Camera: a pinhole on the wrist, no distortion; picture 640 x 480 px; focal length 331.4 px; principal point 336.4 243.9 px. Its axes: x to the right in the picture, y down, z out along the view. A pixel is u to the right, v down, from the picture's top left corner.
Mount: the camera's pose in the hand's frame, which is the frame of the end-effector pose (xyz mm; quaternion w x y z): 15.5 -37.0 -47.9 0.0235 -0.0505 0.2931 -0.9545
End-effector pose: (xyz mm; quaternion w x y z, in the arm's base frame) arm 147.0 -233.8 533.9 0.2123 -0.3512 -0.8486 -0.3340
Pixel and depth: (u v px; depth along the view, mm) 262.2 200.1 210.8
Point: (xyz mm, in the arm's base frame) -21.1 -164.6 436.8
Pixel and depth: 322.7 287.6 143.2
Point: 17.4 -244.6 460.6
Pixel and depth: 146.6 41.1 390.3
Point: -115.3 149.2 414.7
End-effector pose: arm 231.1 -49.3 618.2 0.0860 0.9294 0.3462 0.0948
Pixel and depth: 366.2 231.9 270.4
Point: 175.9 82.6 403.5
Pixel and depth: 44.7 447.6 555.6
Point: 322.8 750.5 379.5
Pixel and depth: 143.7 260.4 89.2
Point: 238.4 64.2 589.5
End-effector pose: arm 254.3 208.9 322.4 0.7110 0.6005 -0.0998 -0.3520
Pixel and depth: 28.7 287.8 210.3
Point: 310.4 -14.0 130.8
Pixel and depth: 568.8 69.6 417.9
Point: -208.8 2.3 401.2
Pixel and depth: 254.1 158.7 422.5
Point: 109.5 -174.7 205.9
